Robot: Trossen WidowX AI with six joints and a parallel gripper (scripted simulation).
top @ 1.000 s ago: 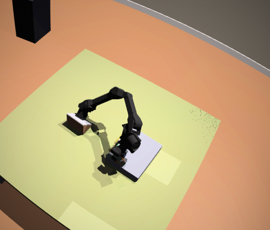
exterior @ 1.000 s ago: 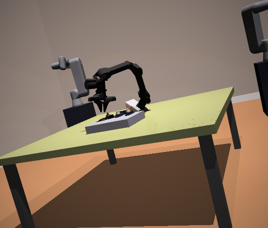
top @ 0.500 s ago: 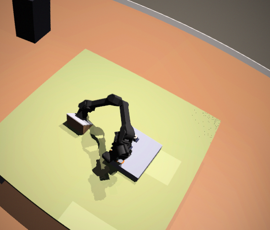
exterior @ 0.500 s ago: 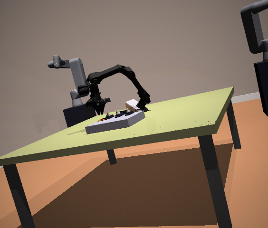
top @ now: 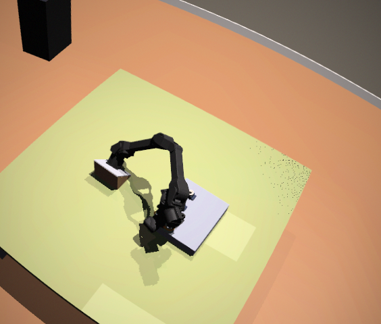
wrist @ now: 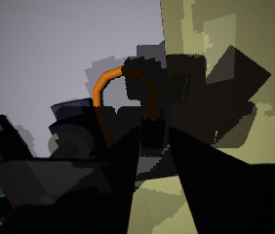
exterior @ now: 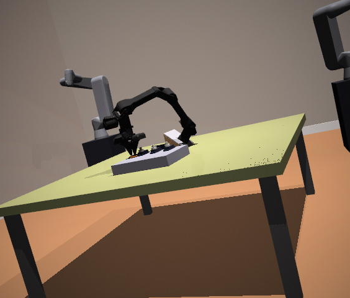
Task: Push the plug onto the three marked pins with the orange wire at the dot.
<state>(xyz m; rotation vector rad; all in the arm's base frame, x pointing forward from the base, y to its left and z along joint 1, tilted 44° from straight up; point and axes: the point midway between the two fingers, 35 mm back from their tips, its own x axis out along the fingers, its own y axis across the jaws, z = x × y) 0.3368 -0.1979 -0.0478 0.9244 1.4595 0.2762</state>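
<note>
My gripper tip is 130 mm to the right of the coloured band, 30 mm past it and 20 mm below it. The rest, counted from my gripper tip: grey holder: 120 mm to the left, 120 mm ahead, 30 mm below; then red dot: 130 mm to the left, 30 mm behind, 20 mm above; then servo: 130 mm to the left, 20 mm ahead, 10 mm below.
</note>
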